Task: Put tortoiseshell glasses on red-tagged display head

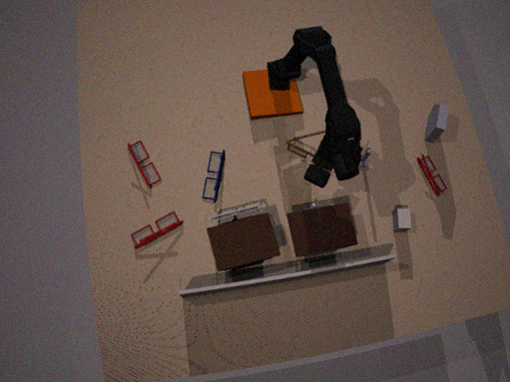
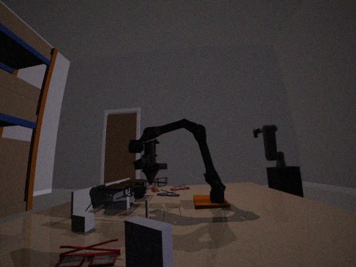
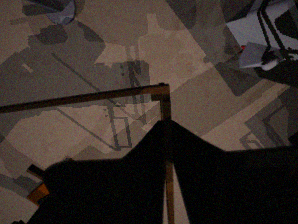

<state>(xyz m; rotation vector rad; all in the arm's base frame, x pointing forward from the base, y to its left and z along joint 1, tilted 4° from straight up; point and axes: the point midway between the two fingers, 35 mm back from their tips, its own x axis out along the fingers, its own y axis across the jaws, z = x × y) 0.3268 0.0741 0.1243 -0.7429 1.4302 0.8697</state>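
Right now the post is 160 mm to the left of my gripper tip, 90 mm below it and 40 mm behind it. From my gripper tip the other things lie so: wall (300 mm ahead, 120 mm to the right, 60 mm below).
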